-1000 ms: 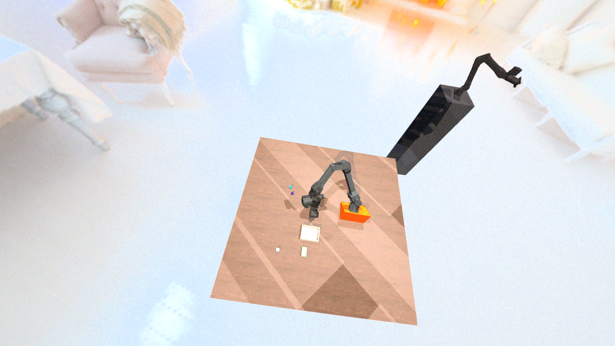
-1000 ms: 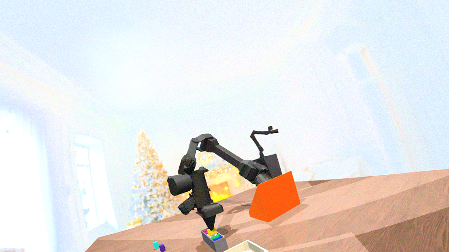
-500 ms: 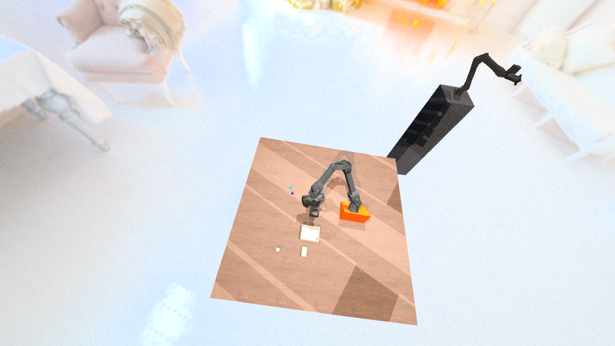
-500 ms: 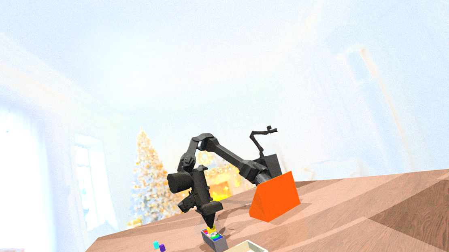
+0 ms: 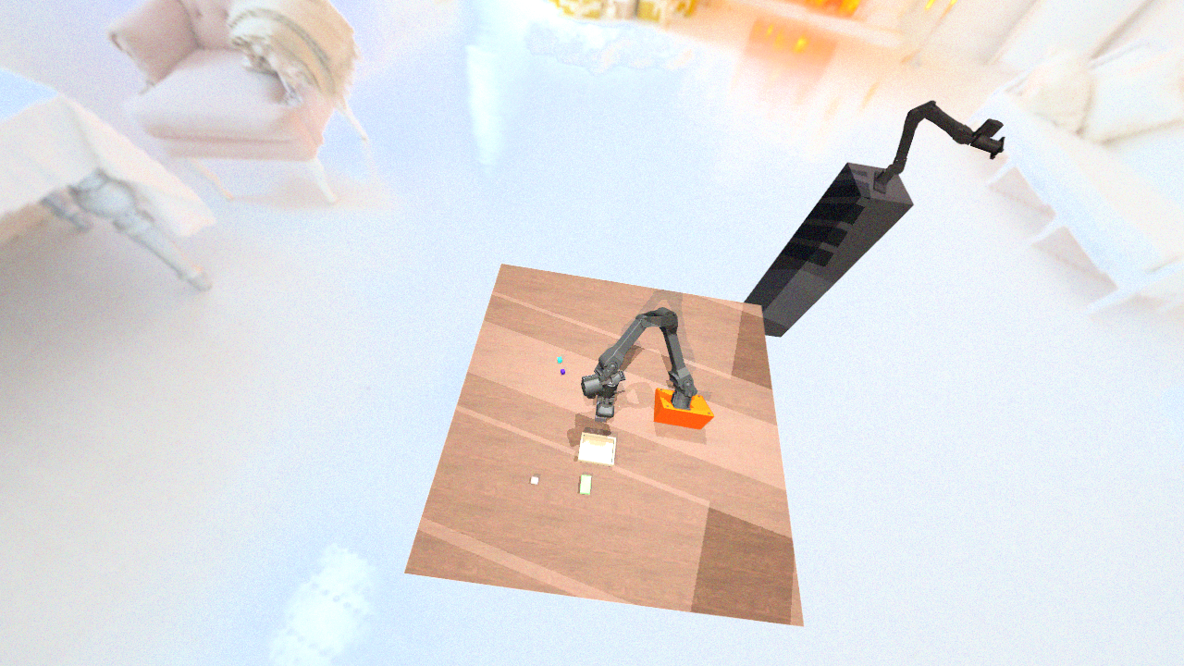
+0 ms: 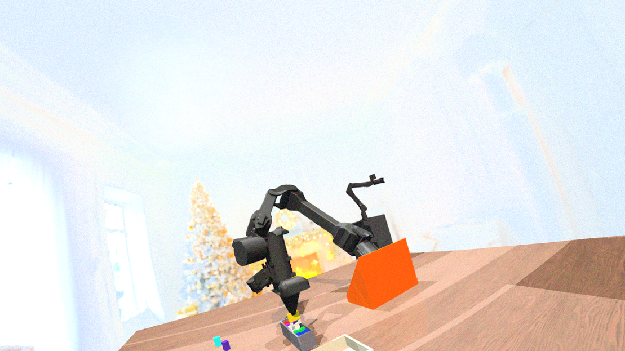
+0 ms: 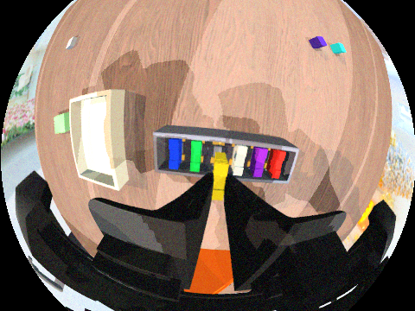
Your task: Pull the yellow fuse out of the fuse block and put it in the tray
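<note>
My gripper tip is 17 cm to the right of the cream tray and 7 cm above it. The rest, counted from my gripper tip: teal cube 20 cm ahead, 18 cm to the right, 6 cm below; purple cube 18 cm ahead, 13 cm to the right, 6 cm below; yellow fuse 1 cm below.
</note>
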